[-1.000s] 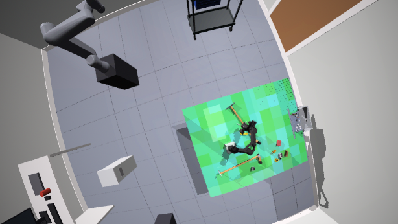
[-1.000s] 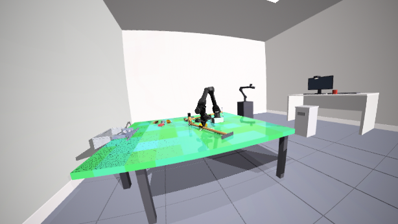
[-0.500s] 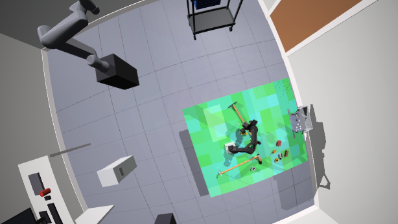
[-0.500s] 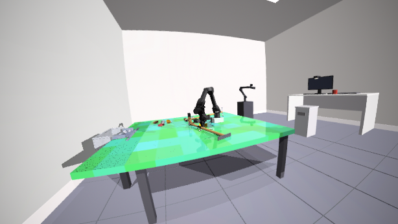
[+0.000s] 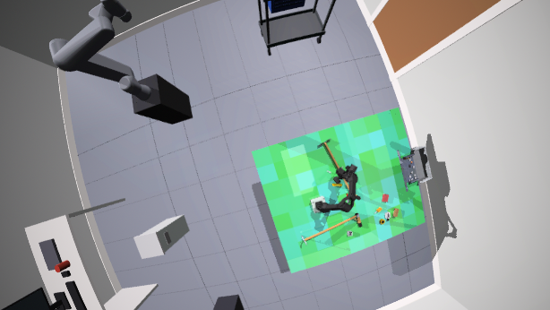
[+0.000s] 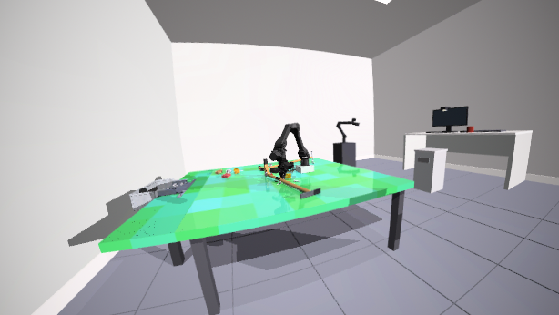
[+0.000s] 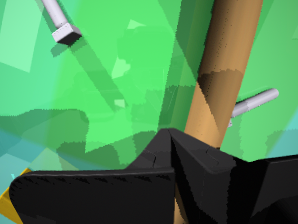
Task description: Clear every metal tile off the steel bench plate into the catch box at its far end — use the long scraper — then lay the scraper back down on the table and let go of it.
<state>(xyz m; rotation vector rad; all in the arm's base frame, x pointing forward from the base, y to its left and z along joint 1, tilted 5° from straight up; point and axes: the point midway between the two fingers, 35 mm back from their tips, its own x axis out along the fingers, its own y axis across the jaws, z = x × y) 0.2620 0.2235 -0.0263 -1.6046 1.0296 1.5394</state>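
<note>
Now: gripper tip 5 cm below the long scraper, 3 cm to the right of it and 1 cm short of it. From my gripper tip the other things lie so: red block (43 cm ahead, 38 cm to the right); red-handled tool (27 cm to the right, 4 cm ahead, 1 cm below); yellow piece (9 cm to the right, 4 cm behind, 1 cm above).
</note>
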